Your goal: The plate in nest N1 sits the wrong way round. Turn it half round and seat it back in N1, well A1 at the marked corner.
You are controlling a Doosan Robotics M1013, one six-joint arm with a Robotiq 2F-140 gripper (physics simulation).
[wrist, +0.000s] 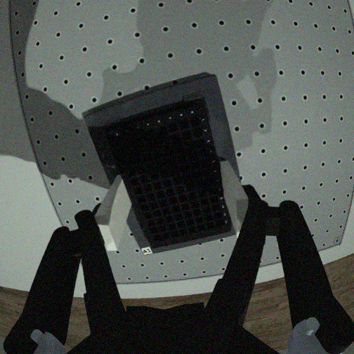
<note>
In view: the gripper (173,182) and a black plate (167,160).
</note>
